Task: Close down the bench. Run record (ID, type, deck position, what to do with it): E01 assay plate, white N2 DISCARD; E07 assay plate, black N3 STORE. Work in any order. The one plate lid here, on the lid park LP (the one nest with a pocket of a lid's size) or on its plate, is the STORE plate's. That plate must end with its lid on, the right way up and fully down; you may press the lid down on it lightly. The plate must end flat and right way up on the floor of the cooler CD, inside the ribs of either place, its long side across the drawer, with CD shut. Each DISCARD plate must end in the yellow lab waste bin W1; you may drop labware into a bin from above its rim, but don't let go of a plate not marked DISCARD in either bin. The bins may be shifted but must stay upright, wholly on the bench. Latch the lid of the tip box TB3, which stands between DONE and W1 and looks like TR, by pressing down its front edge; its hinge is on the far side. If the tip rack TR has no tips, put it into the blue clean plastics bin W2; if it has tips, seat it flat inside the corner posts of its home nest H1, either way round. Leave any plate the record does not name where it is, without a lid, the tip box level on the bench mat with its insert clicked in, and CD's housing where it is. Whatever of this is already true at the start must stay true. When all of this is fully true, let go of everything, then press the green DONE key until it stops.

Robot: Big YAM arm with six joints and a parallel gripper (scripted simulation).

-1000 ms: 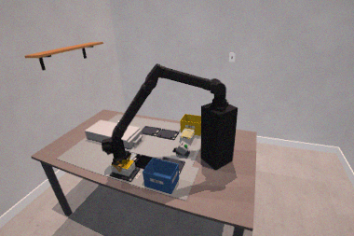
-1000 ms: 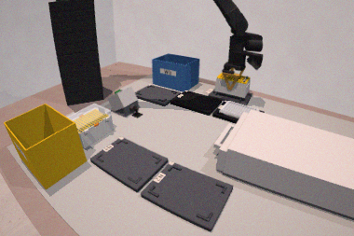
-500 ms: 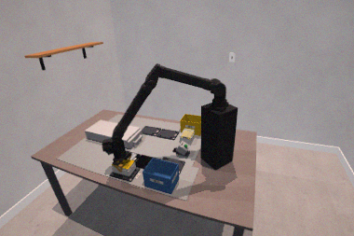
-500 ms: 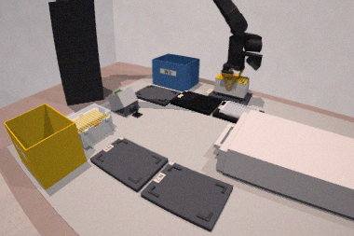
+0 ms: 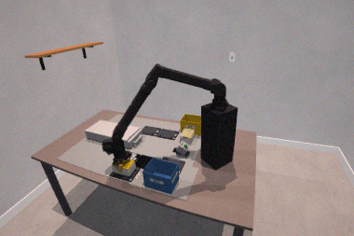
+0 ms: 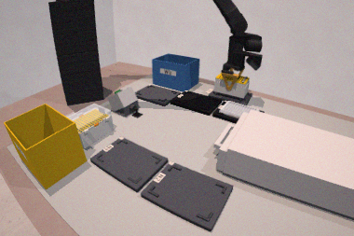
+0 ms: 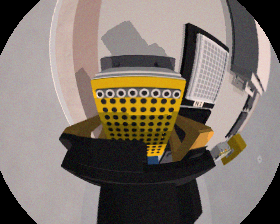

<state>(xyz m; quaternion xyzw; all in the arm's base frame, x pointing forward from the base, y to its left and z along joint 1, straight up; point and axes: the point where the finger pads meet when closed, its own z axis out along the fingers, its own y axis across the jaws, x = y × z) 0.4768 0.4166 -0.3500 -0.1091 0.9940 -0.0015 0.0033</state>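
The tip rack TR is 1 cm to the right of my hand and 1 cm above it. Round my hand: dark lid park nest: 23 cm behind, 21 cm to the right, 5 cm below; then black slab: 7 cm behind, 15 cm to the right, 5 cm below; then blue bin W2: 26 cm behind, 5 cm to the right, 2 cm below.
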